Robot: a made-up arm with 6 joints.
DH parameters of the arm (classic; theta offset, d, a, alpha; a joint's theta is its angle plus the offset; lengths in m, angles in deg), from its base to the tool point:
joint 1: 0 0.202 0 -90
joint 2: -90 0 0.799 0
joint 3: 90 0.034 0 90
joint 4: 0 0.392 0 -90
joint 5: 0 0 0 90
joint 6: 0 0.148 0 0
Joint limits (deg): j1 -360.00..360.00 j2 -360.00..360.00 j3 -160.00..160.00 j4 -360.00..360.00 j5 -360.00..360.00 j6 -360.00..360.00
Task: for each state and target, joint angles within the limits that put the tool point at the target. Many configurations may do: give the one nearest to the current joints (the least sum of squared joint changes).
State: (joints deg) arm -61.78 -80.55 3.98 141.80 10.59 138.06
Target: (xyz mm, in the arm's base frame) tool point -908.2 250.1 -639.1
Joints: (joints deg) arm -11.76 -116.52 -34.48 145.74 18.00 138.06
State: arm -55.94 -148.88 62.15 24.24 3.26 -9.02
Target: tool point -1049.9 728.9 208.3
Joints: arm -33.38 -103.90 36.14 24.17 -2.76 -9.02
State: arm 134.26 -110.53 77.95 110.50 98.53 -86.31
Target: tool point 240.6 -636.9 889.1
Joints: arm 125.56 -67.45 86.05 108.01 92.20 -86.31
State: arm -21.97 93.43 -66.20 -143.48 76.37 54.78
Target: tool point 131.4 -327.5 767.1
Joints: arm -59.20 64.88 -108.65 -142.18 78.15 54.78
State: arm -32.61 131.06 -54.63 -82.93 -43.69 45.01
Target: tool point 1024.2 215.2 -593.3
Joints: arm 6.43 133.90 -16.26 -87.74 -26.13 45.01
